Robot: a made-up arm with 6 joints.
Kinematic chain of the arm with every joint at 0, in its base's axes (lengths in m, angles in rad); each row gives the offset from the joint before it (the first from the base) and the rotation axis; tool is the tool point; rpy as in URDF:
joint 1: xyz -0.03 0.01 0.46 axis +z
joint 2: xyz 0.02 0 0.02 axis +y
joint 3: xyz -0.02 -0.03 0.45 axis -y
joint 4: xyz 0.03 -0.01 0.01 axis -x
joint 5: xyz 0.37 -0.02 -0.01 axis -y
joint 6: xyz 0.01 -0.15 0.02 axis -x
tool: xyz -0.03 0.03 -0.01 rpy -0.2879 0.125 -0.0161
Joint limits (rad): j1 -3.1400..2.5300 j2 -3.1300..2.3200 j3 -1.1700..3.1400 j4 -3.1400..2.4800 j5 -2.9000..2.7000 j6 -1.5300..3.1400
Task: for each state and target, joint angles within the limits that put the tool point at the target. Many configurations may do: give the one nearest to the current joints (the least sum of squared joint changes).
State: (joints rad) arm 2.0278 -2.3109 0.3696 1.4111 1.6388 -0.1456
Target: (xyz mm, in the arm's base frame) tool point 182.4 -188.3 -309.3
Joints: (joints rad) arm 2.0878 -2.9503 0.8128 1.4572 1.6550 -0.1122
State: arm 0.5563 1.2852 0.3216 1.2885 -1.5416 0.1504
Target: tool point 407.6 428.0 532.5
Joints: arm 0.8632 0.7039 -0.4349 1.3515 -1.5003 0.1649
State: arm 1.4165 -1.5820 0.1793 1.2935 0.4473 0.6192
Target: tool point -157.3 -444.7 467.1
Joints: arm 1.0869 -2.4629 -0.7105 1.3083 0.4113 0.5057
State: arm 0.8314 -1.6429 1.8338 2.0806 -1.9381 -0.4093
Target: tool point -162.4 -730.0 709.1
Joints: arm 1.4197 -0.7857 2.2168 1.9952 -1.8995 -0.2902
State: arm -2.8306 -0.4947 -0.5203 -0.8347 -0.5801 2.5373
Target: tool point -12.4 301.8 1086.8
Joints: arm -2.5699 -0.9239 0.2729 -0.3058 -0.6313 2.6452
